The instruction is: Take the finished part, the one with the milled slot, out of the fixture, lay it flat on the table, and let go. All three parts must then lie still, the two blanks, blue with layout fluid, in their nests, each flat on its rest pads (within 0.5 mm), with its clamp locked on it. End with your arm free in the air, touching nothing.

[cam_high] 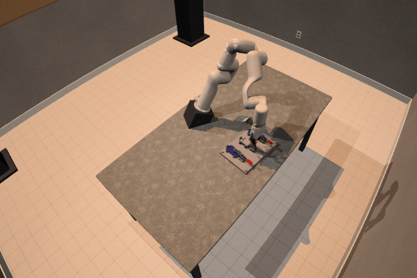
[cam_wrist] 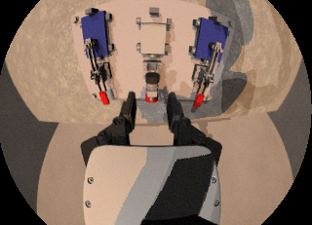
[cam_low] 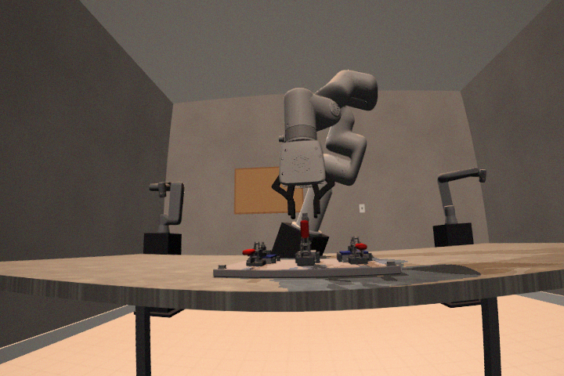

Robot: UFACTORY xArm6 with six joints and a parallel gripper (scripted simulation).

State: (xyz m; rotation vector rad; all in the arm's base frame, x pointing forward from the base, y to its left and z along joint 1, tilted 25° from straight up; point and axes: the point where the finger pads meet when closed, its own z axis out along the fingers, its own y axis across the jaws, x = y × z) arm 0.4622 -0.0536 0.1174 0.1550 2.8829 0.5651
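Now: the grey finished part 100 mm below my hand, 90 mm behind it and 10 mm to the left of it. Also, from my hand: blue blank 120 mm to the left, 100 mm below, 80 mm behind; then fixture plate 130 mm below, 40 mm behind.
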